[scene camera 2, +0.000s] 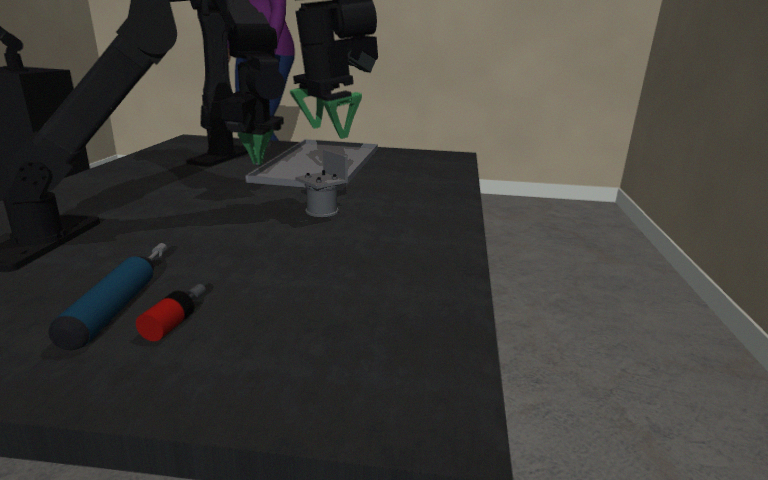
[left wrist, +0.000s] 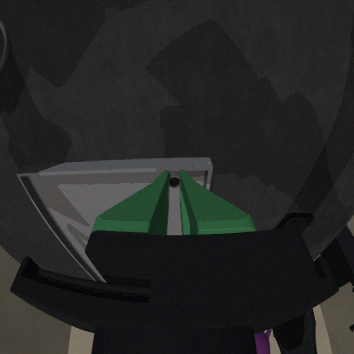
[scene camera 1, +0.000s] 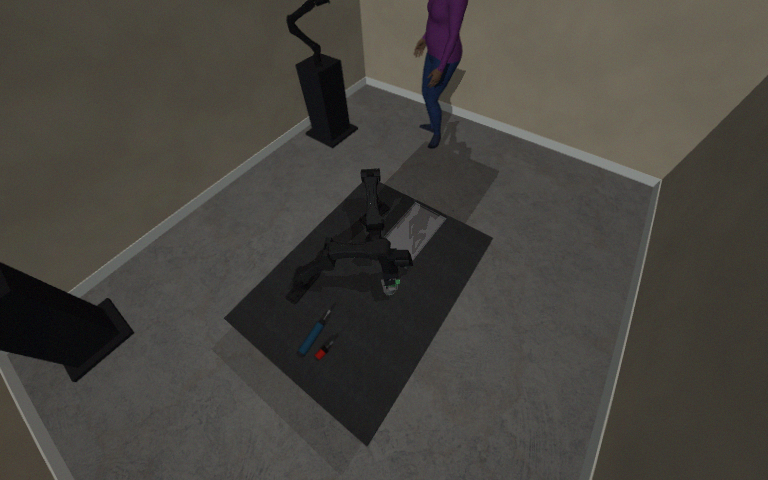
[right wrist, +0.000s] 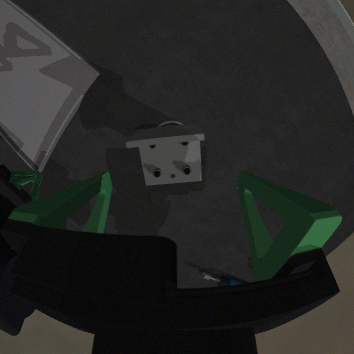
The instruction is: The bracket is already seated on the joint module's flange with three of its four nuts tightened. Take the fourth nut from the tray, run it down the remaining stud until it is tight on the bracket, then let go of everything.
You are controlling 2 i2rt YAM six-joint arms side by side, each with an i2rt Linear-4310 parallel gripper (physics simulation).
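Places are measured from the left arm's base along level axes (x ahead, y right, z down), in centimetres.
Pixels of known places: left gripper, fingertip midpoint: (scene camera 2: pixel 257 164) (left wrist: pixel 174 177) (right wrist: pixel 38 174); right gripper, fingertip midpoint: (scene camera 2: pixel 329 132) (scene camera 1: pixel 392 277) (right wrist: pixel 174 177); left arm's base at its link origin: (scene camera 2: pixel 222 157); right arm's base at its link origin: (scene camera 2: pixel 40 242) (scene camera 1: pixel 303 286).
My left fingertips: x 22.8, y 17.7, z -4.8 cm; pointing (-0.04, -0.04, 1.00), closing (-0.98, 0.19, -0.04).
For each thing: its top centre in the pictures, then the offset to it from my left fingertips. Level surfaces: height alone.
- small dark nut at its top centre: (left wrist: pixel 174 181) dx +0.0, dy -0.1, dz -0.5 cm
- grey tray at its top centre: (left wrist: pixel 131 266) (scene camera 2: pixel 320 157) (scene camera 1: pixel 411 232) dx +3.1, dy -23.4, dz +3.2 cm
- round grey joint module at its top centre: (right wrist: pixel 169 158) (scene camera 2: pixel 321 173) dx +20.1, dy +9.4, dz -2.6 cm
- blue-handled driver at its top centre: (scene camera 2: pixel 119 270) (right wrist: pixel 235 291) (scene camera 1: pixel 314 330) dx +13.2, dy +50.2, dz +0.7 cm
- dark table at its surface level: dz +4.8 cm
My left gripper (scene camera 2: pixel 257 162) (left wrist: pixel 174 177) is shut on the small dark nut (left wrist: pixel 174 182), just above the near left end of the grey tray (scene camera 2: pixel 277 182) (left wrist: pixel 125 164) (right wrist: pixel 50 105). My right gripper (scene camera 1: pixel 394 282) (scene camera 2: pixel 330 131) (right wrist: pixel 174 177) is open and empty, high above the bracket. The bracket (scene camera 2: pixel 336 164) (right wrist: pixel 172 159) lies on the round grey joint module (scene camera 2: pixel 321 200), its upright plate toward the tray. Several stud ends show on it; the back one (scene camera 2: pixel 323 172) looks taller. The right wrist view does not show clearly which stud is bare.
A blue-handled driver (scene camera 1: pixel 311 338) (scene camera 2: pixel 110 294) and a short red one (scene camera 1: pixel 321 353) (scene camera 2: pixel 163 318) lie at the front of the dark table (scene camera 1: pixel 368 390) (scene camera 2: pixel 368 339). The right arm reaches across near the left arm. A person (scene camera 1: pixel 444 33) stands beyond the table.
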